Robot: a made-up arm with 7 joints. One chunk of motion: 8 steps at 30 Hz.
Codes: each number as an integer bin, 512 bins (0 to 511) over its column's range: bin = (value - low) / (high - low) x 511, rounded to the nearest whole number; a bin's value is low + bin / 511 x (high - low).
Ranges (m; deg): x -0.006..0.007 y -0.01..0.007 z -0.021..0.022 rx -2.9..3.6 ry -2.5..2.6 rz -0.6..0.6
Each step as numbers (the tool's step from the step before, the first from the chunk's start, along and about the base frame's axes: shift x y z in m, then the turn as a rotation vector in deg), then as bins.
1 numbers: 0.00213 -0.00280 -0.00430 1.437 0.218 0.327
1 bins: 320 216 198 341 272 395
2 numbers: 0.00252 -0.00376 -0.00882 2.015 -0.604 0.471
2 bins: 335 188 145 386 190 456
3 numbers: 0.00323 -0.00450 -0.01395 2.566 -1.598 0.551
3 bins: 363 165 84 430 90 490
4 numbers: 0.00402 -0.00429 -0.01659 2.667 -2.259 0.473
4 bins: 394 172 52 438 24 457
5 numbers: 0.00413 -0.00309 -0.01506 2.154 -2.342 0.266
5 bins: 398 208 71 397 16 369
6 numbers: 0.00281 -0.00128 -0.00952 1.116 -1.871 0.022
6 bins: 346 262 136 316 63 265
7 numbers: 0.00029 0.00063 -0.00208 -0.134 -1.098 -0.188
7 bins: 247 320 225 217 140 175
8 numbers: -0.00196 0.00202 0.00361 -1.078 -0.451 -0.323
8 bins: 159 361 292 143 205 118
